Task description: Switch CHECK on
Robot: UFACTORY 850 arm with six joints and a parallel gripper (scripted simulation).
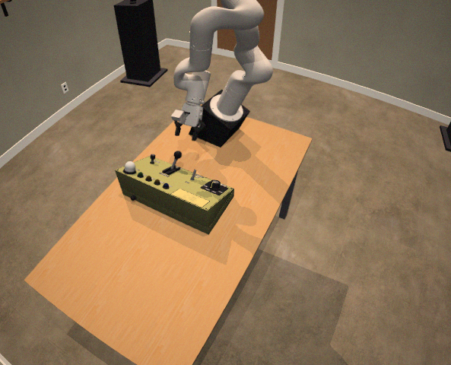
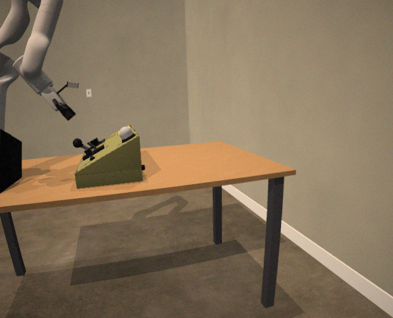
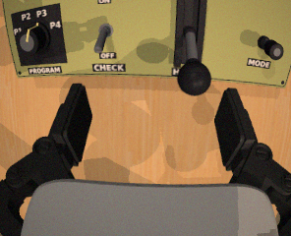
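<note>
The check toggle lies 150 mm below my hand, 90 mm ahead of it and 70 mm to the left of it. Also, from my hand: mode knob: 170 mm to the right, 150 mm below, 60 mm ahead; then cycle lever: 140 mm below, 50 mm to the right, 50 mm ahead; then olive-green console: 170 mm below, 110 mm ahead.
</note>
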